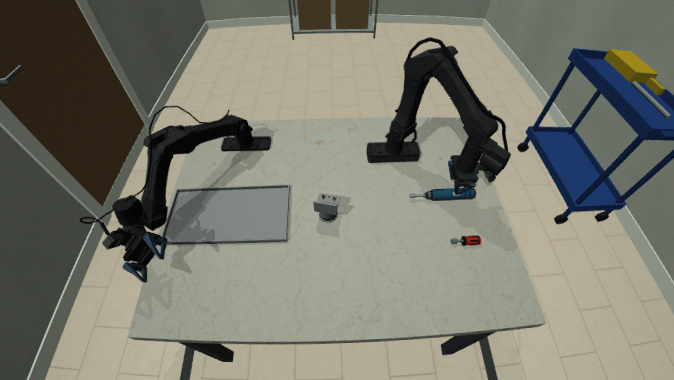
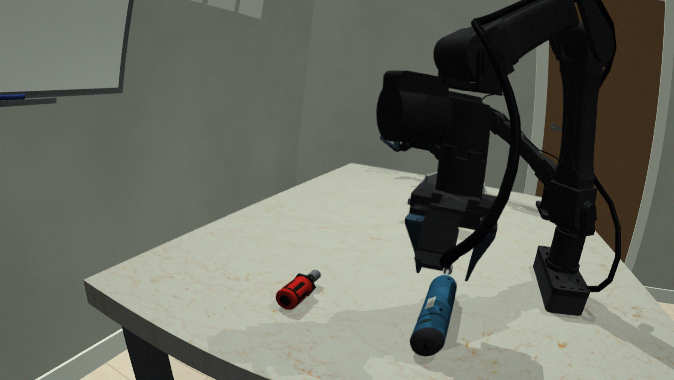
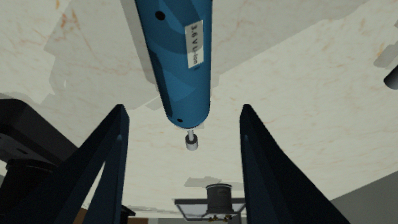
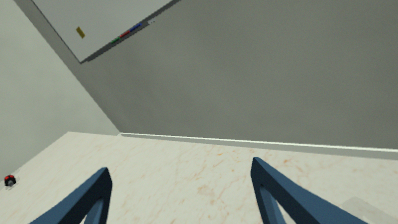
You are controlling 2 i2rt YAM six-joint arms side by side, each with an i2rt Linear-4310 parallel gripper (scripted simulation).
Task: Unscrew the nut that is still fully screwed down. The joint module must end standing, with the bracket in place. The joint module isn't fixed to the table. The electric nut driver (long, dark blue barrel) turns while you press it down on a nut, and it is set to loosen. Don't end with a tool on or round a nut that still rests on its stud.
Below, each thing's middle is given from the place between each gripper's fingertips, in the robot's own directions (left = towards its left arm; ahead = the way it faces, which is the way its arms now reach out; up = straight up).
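Counted from my left hand [image 2: 442, 275]: red-handled hand driver [image 2: 288, 297] 3 cm to the left, 17 cm ahead, 6 cm below; shallow grey tray [image 1: 244, 214] 15 cm ahead, 76 cm to the right, 7 cm below.
Counted from my right hand [image 1: 152, 270]: shallow grey tray 9 cm to the left, 27 cm behind, 13 cm below; red-handled hand driver 25 cm behind, 88 cm to the left, 12 cm below.
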